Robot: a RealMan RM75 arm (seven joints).
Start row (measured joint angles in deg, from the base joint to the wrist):
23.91 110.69 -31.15 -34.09 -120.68 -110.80 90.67
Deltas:
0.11 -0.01 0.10 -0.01 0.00 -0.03 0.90
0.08 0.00 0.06 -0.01 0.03 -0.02 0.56
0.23 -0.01 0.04 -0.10 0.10 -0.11 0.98
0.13 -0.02 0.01 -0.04 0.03 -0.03 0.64
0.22 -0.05 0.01 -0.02 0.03 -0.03 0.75
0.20 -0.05 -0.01 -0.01 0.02 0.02 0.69
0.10 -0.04 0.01 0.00 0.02 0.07 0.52
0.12 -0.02 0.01 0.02 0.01 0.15 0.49
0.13 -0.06 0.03 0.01 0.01 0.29 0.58
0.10 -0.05 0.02 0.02 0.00 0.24 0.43
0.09 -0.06 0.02 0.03 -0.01 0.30 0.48
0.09 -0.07 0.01 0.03 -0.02 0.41 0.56
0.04 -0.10 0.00 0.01 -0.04 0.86 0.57
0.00 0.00 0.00 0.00 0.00 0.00 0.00
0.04 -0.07 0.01 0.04 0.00 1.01 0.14
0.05 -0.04 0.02 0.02 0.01 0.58 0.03
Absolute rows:
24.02 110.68 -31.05 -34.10 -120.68 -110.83 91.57
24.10 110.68 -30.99 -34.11 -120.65 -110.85 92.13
24.33 110.67 -30.95 -34.21 -120.55 -110.96 93.11
24.46 110.65 -30.94 -34.25 -120.52 -110.99 93.75
24.68 110.60 -30.93 -34.27 -120.49 -111.02 94.50
24.88 110.55 -30.94 -34.28 -120.47 -111.00 95.19
24.98 110.51 -30.93 -34.28 -120.45 -110.93 95.71
25.10 110.49 -30.92 -34.26 -120.44 -110.78 96.20
25.23 110.43 -30.89 -34.25 -120.43 -110.49 96.78
25.33 110.38 -30.87 -34.23 -120.43 -110.25 97.21
25.42 110.32 -30.85 -34.20 -120.44 -109.95 97.69
25.51 110.25 -30.84 -34.17 -120.46 -109.54 98.25
25.55 110.15 -30.84 -34.16 -120.50 -108.68 98.82
25.55 110.15 -30.84 -34.16 -120.50 -108.68 98.82
25.59 110.08 -30.83 -34.12 -120.50 -107.67 98.96
25.64 110.04 -30.81 -34.10 -120.49 -107.09 98.99

